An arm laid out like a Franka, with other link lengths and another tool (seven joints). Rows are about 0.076 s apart.
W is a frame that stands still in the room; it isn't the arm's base.
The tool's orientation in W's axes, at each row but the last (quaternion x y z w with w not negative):
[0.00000 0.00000 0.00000 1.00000]
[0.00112 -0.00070 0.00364 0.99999]
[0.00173 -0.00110 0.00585 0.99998]
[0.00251 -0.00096 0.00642 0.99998]
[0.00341 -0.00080 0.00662 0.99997]
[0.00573 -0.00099 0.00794 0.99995]
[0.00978 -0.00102 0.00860 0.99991]
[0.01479 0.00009 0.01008 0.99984]
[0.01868 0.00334 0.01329 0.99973]
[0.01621 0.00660 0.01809 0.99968]
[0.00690 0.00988 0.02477 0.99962]
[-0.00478 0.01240 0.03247 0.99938]
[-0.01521 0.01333 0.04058 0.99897]
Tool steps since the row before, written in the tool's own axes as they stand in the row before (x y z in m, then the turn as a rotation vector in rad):
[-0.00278 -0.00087 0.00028 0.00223 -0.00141 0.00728]
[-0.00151 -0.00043 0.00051 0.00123 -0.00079 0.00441]
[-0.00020 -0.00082 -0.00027 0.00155 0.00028 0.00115]
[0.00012 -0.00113 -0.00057 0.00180 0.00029 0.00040]
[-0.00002 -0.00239 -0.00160 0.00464 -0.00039 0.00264]
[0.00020 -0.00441 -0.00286 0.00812 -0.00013 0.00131]
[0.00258 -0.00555 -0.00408 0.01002 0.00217 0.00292]
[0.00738 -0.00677 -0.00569 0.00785 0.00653 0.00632]
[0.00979 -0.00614 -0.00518 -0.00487 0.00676 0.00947]
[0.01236 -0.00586 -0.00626 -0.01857 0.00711 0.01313]
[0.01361 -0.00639 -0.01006 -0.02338 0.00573 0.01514]
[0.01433 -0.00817 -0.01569 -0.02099 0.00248 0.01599]
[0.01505 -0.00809 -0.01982 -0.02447 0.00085 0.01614]
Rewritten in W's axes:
[-0.00278 -0.00087 0.00028 0.00223 -0.00141 0.00728]
[-0.00151 -0.00044 0.00051 0.00123 -0.00079 0.00441]
[-0.00019 -0.00082 -0.00027 0.00154 0.00029 0.00115]
[0.00014 -0.00113 -0.00058 0.00180 0.00031 0.00040]
[0.00001 -0.00238 -0.00162 0.00464 -0.00035 0.00264]
[0.00028 -0.00437 -0.00291 0.00812 -0.00002 0.00133]
[0.00268 -0.00542 -0.00418 0.00998 0.00228 0.00298]
[0.00751 -0.00645 -0.00589 0.00772 0.00650 0.00651]
[0.00991 -0.00568 -0.00547 -0.00498 0.00627 0.00975]
[0.01248 -0.00520 -0.00660 -0.01863 0.00600 0.01359]
[0.01370 -0.00557 -0.01041 -0.02333 0.00436 0.01567]
[0.01444 -0.00739 -0.01597 -0.02071 0.00128 0.01649]
[0.01515 -0.00747 -0.01999 -0.02404 -0.00062 0.01678]

